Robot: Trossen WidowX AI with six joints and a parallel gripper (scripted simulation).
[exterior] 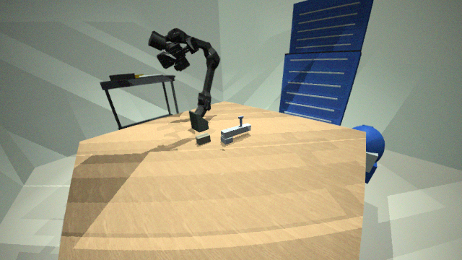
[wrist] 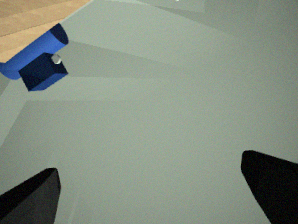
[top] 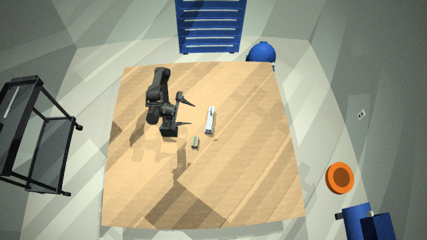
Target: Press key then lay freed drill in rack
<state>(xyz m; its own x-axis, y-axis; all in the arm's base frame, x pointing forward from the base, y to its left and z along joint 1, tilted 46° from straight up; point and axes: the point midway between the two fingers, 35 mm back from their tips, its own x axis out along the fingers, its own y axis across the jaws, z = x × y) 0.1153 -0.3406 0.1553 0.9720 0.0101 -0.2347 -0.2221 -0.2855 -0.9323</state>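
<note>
The key is 110 mm ahead of my gripper tip, 220 mm to the left of it and 330 mm below it. From my gripper tip the other things lie so: rack (10 mm behind, 40 mm to the left, 400 mm below); light grey block (100 mm ahead, 180 mm to the left, 390 mm below); drill (100 mm ahead, 160 mm to the left, 380 mm below).
</note>
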